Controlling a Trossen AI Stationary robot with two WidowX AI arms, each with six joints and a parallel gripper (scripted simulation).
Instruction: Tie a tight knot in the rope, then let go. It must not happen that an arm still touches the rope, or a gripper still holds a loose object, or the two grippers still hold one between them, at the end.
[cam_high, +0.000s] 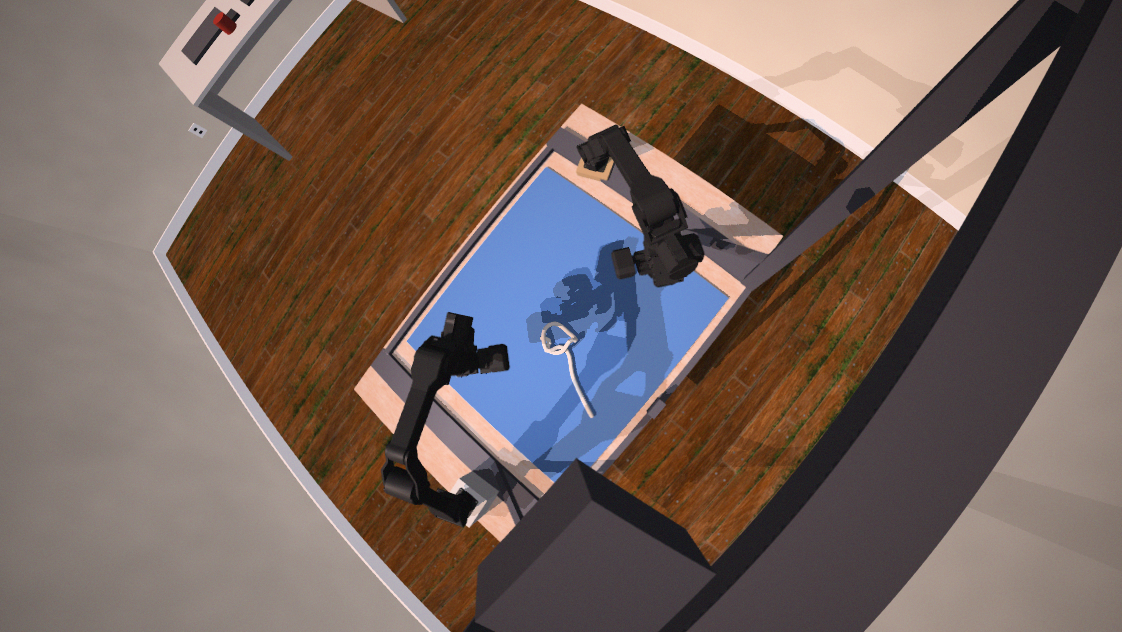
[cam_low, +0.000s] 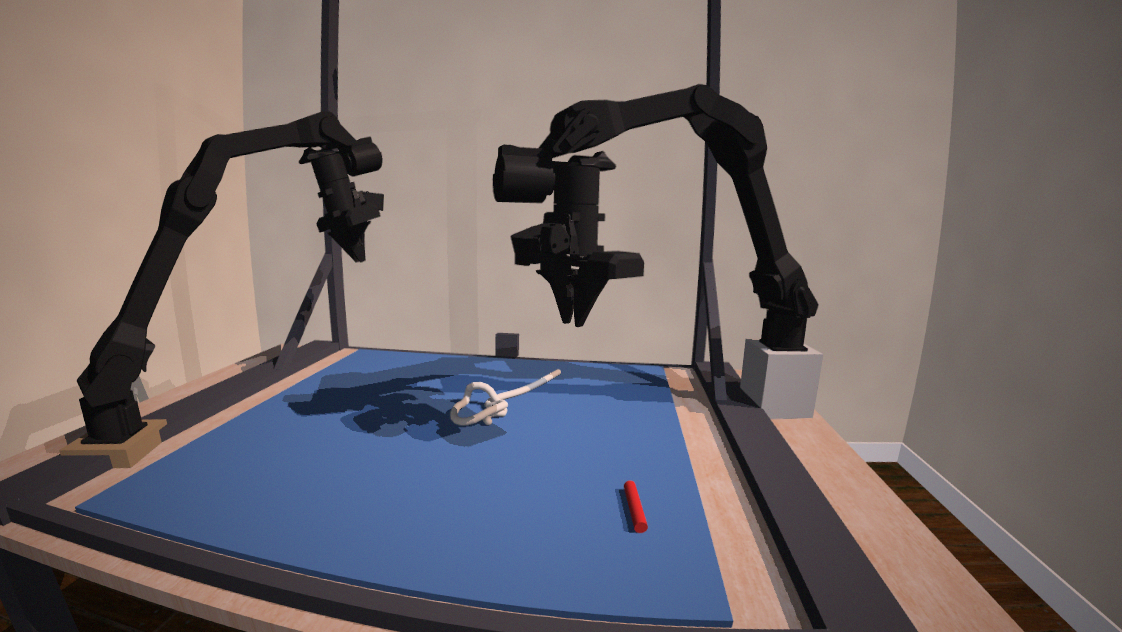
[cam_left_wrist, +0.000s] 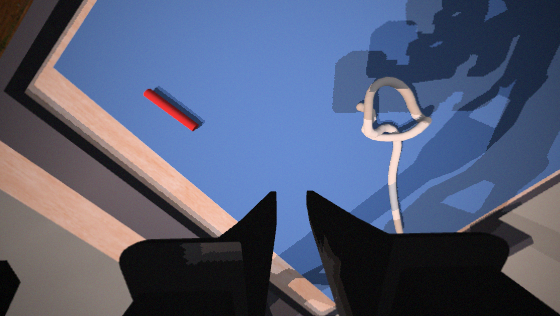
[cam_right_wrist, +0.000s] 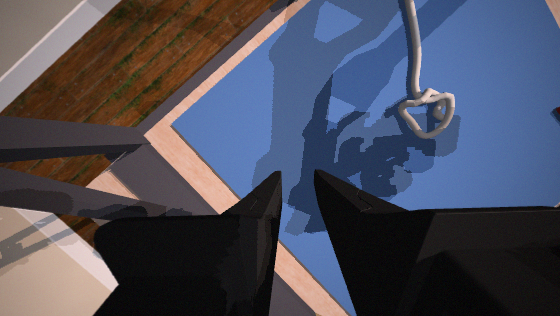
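My left hand is 21 cm above the blue mat, 17 cm to the left of it and 10 cm past it. Round my left hand: red cylinder 20 cm below, 17 cm ahead, 3 cm to the left.
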